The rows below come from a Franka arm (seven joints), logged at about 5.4 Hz.
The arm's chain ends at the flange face. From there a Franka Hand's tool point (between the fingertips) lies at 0.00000 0.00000 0.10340 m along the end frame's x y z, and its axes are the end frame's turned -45 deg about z.
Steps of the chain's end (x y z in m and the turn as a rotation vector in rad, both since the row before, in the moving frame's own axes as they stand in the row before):
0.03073 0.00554 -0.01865 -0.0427 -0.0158 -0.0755
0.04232 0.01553 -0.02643 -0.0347 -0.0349 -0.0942
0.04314 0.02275 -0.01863 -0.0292 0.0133 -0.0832
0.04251 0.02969 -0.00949 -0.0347 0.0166 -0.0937
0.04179 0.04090 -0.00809 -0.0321 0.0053 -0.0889
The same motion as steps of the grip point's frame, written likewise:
0.01361 0.02777 -0.01876 -0.0190 -0.0414 -0.0755
0.01386 0.04113 -0.02656 0.0001 -0.0492 -0.0942
0.01339 0.04974 -0.01868 -0.0301 -0.0112 -0.0832
0.00792 0.05486 -0.00957 -0.0363 -0.0128 -0.0937
-0.00121 0.06129 -0.00814 -0.0264 -0.0190 -0.0889

